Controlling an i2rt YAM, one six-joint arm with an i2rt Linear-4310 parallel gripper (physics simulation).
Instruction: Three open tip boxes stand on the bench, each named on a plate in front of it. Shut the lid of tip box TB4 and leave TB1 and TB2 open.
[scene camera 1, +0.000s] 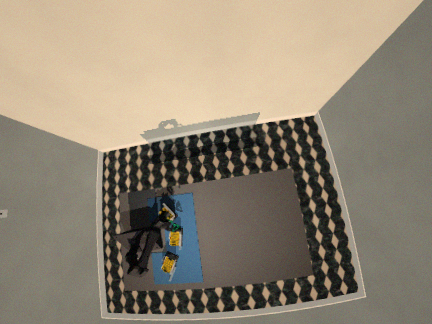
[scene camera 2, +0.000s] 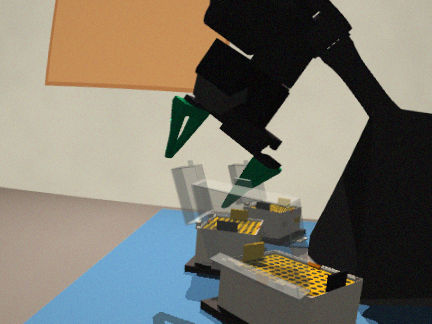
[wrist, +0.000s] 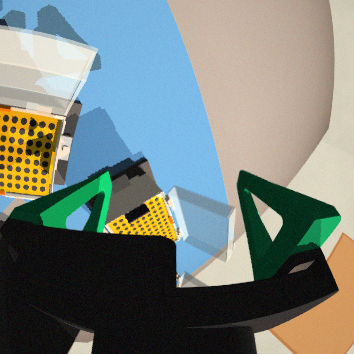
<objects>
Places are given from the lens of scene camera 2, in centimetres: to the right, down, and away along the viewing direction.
my gripper (scene camera 2: 194, 181): -3, 2, 45
tip box (scene camera 2: 199, 263): -2, 15, 53
</objects>
